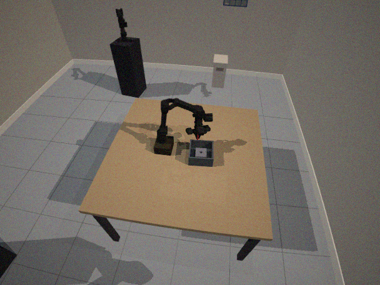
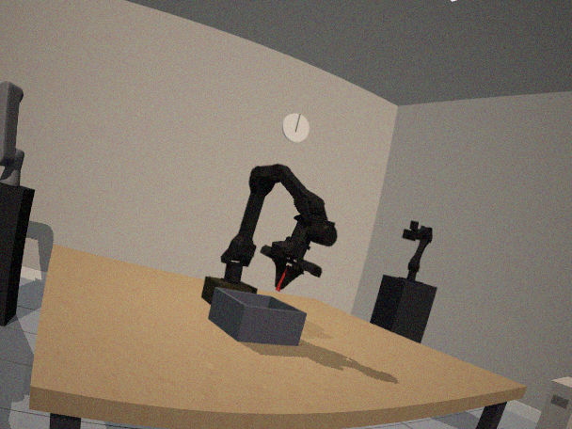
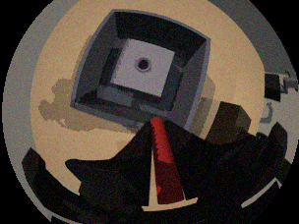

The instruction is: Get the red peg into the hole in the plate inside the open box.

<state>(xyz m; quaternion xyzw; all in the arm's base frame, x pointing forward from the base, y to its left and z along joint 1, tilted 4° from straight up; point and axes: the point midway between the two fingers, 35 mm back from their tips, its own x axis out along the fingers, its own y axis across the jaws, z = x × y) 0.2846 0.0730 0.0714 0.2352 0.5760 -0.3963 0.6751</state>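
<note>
The red peg lies 3 cm above my gripper tip and 1 cm to the left of it. The rest, counted from my gripper tip: grey box 11 cm below, 6 cm to the right, 5 cm ahead; light grey plate 9 cm below, 6 cm to the right, 5 cm ahead.
</note>
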